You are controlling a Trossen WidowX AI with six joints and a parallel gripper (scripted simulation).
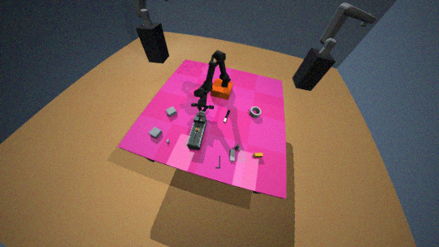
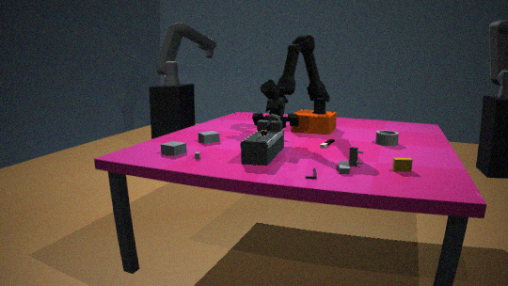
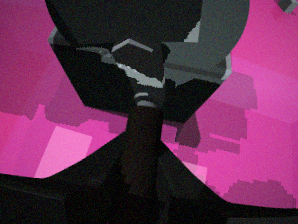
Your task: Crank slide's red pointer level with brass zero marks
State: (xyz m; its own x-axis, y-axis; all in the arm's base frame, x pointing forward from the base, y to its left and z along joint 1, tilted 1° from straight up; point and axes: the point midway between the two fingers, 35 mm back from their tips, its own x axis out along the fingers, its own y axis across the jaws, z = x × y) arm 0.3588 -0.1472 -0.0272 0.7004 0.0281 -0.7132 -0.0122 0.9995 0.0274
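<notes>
The dark crank handle lies 2 cm behind my gripper tip and 3 cm above it. Also, from my gripper tip: small cube 27 cm ahead, 21 cm to the right, 2 cm below; black-and-white stick 5 cm behind, 21 cm to the left, 3 cm below; red pointer 16 cm ahead, 1 cm to the left, 5 cm above.
</notes>
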